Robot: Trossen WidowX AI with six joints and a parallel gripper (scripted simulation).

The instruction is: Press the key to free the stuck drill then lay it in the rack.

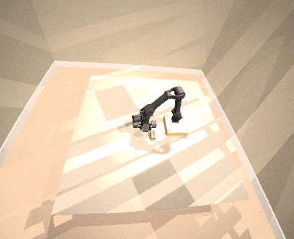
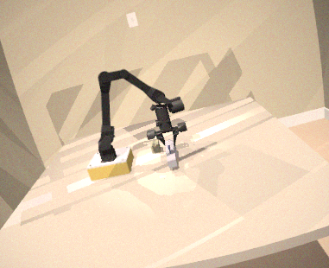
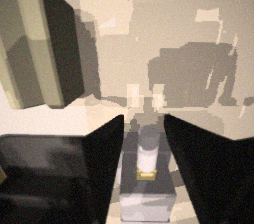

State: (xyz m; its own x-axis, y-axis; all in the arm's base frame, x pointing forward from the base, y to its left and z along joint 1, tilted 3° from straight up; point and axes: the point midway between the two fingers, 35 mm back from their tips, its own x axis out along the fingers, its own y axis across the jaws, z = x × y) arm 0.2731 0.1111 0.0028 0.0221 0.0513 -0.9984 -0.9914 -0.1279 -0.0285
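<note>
Right now the drill is 1 cm ahead of my gripper tip, 5 cm to the right of it and 3 cm above it. Round my gripper tip: sleeve block: 1 cm ahead, 11 cm to the right, 2 cm above; rack: 8 cm behind, 4 cm to the left.
</note>
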